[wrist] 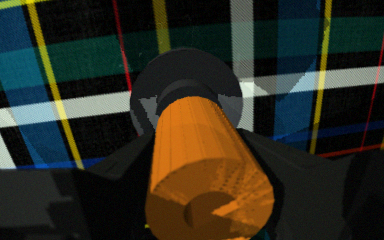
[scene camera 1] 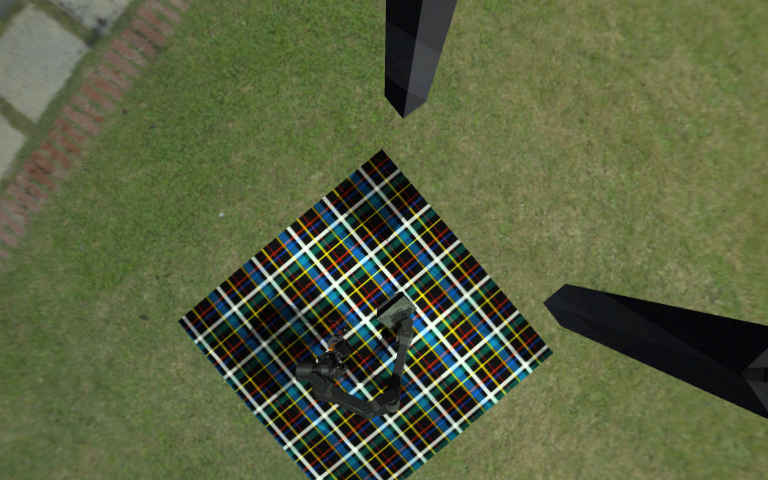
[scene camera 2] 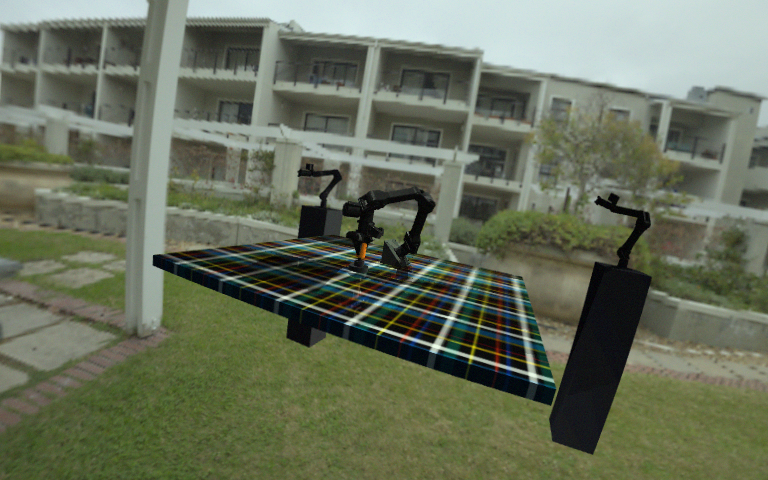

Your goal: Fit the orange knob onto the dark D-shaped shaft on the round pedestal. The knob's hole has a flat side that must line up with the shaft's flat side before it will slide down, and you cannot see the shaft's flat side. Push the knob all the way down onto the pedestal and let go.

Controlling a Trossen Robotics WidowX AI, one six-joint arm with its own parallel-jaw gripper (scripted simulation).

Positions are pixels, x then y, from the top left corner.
Scene:
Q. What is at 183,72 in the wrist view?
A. A round dark pedestal.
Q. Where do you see an orange knob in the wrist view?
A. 202,173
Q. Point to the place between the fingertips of my gripper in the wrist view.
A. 194,138

